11 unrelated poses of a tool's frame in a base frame.
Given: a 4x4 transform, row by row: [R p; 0 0 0 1], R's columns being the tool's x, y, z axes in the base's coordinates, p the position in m. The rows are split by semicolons.
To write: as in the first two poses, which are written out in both.
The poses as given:
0.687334 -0.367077 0.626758 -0.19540; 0.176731 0.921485 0.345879 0.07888; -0.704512 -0.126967 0.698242 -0.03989; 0 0 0 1
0.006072 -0.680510 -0.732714 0.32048; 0.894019 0.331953 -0.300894 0.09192; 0.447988 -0.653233 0.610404 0.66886; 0 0 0 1
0.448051 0.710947 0.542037 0.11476; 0.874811 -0.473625 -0.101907 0.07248; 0.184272 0.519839 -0.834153 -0.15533; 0 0 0 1
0.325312 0.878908 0.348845 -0.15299; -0.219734 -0.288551 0.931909 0.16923; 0.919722 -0.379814 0.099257 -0.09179; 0 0 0 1
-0.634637 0.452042 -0.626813 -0.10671; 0.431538 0.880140 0.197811 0.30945; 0.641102 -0.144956 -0.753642 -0.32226; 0 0 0 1
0.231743 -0.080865 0.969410 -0.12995; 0.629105 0.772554 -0.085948 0.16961; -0.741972 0.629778 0.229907 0.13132; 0 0 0 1
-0.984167 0.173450 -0.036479 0.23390; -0.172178 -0.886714 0.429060 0.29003; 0.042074 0.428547 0.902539 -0.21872; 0 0 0 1
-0.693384 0.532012 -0.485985 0.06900; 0.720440 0.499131 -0.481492 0.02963; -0.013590 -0.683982 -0.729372 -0.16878; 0 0 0 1
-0.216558 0.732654 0.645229 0.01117; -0.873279 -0.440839 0.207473 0.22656; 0.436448 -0.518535 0.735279 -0.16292; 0 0 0 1
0.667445 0.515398 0.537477 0.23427; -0.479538 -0.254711 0.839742 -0.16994; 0.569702 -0.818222 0.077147 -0.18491; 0 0 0 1
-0.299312 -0.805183 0.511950 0.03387; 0.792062 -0.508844 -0.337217 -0.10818; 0.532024 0.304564 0.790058 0.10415; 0 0 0 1
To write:
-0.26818 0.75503 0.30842 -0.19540 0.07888 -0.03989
-0.28136 -0.94286 1.25735 0.32048 0.09192 0.66886
2.33624 1.34432 0.61572 0.11476 0.07248 -0.15533
-1.46716 -0.63852 -1.22883 -0.15299 0.16923 -0.09179
-0.63278 -2.34071 -0.03785 -0.10671 0.30945 -0.32226
0.52373 1.25230 0.51952 -0.12995 0.16961 0.13132
-0.00428 -0.65677 -2.88973 0.23390 0.29003 -0.21872
-1.05952 -2.47180 0.98595 0.06900 0.02963 -0.16878
-0.83860 0.24116 -1.85500 0.01117 0.22656 -0.16292
-1.56782 -0.03047 -0.94084 0.23427 -0.16994 -0.18491
0.78472 -0.02454 1.95298 0.03387 -0.10818 0.10415

